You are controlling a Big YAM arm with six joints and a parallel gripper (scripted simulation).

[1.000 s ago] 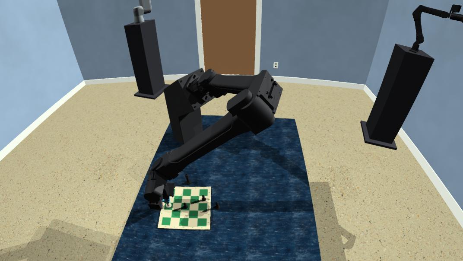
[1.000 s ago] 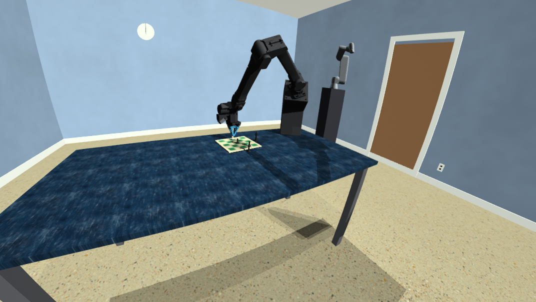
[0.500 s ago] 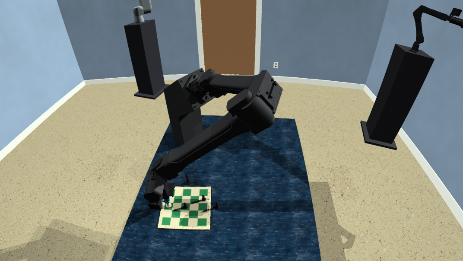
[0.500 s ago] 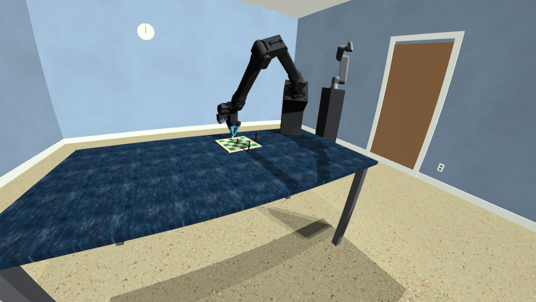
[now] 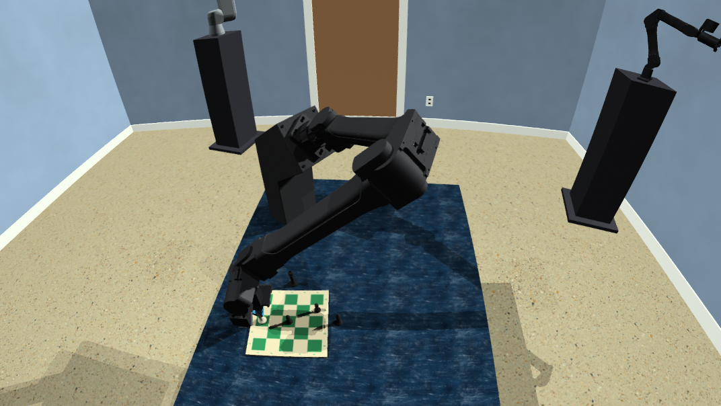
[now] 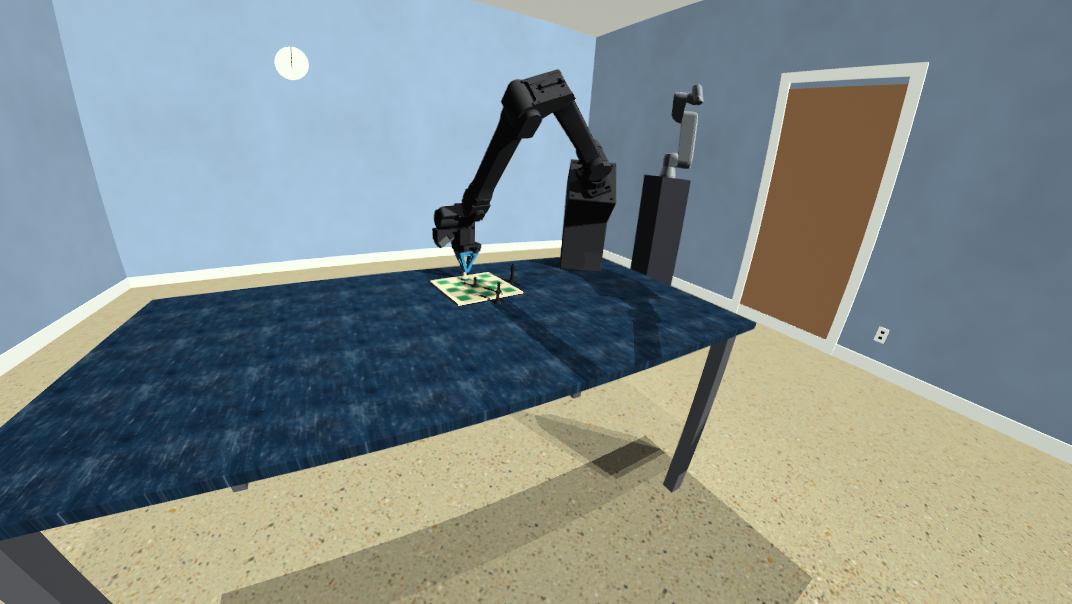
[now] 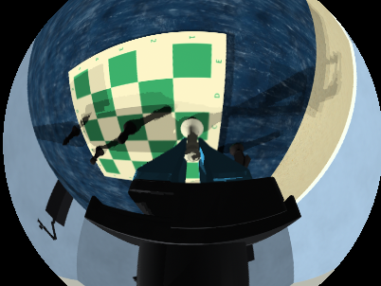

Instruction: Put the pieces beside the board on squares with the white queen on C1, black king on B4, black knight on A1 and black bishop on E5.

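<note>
My hand is 1 cm short of the white queen. From my hand the other things lie so: black king: 15 cm behind, 2 cm to the left, 1 cm below; cream board: 7 cm to the left, 4 cm below, 2 cm behind.
</note>
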